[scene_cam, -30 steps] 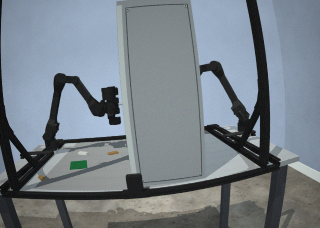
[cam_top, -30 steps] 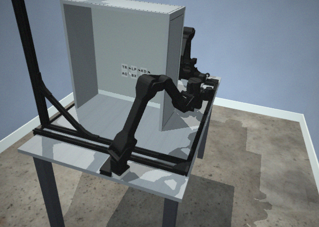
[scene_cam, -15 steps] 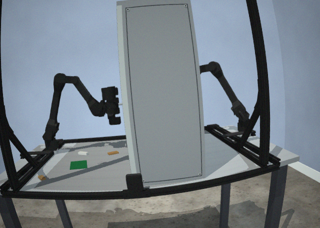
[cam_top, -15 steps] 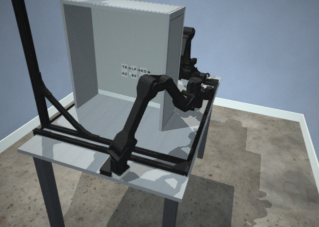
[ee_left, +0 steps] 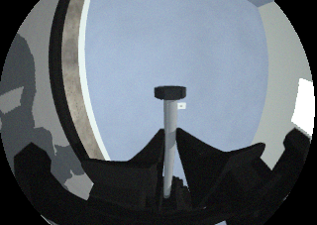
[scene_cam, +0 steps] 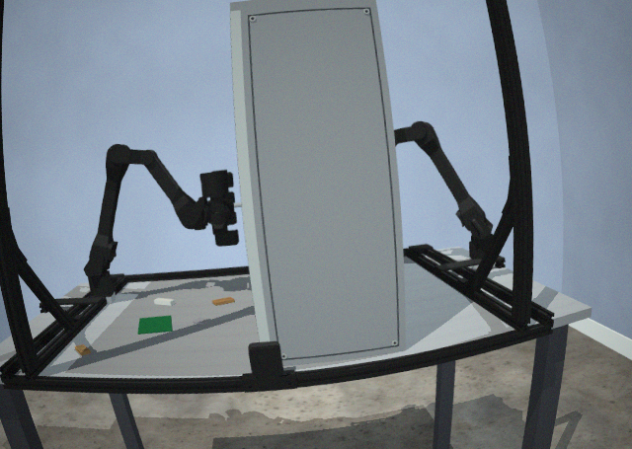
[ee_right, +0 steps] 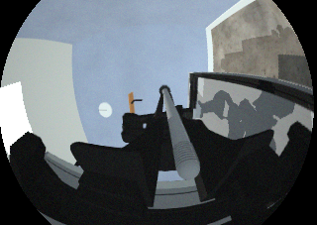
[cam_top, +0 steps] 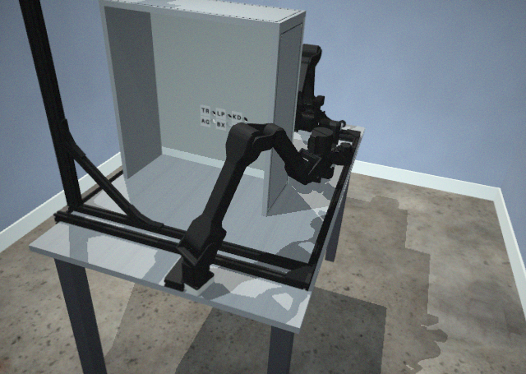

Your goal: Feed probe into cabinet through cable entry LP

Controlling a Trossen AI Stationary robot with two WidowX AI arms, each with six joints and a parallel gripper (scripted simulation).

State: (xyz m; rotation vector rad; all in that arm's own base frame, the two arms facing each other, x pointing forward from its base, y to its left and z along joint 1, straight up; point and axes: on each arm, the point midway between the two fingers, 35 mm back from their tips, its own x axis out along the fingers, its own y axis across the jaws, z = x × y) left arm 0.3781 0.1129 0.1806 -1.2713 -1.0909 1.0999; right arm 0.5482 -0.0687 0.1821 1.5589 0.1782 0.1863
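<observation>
Now: the rod 30 mm ahead of my left hand and 60 mm to the right of it. From my left hand the other things lie so: white block (210 mm behind, 160 mm to the left, 190 mm below); then green patch (380 mm behind, 150 mm to the left, 200 mm below); then LP label (360 mm behind, 110 mm to the right, 20 mm above).
My right gripper is now 8 cm to the right of the rod. Also, from my right hand: white block 30 cm to the left, 24 cm behind, 20 cm below; green patch 41 cm behind, 29 cm to the left, 20 cm below; LP label 39 cm behind, 3 cm to the left, 1 cm above.
</observation>
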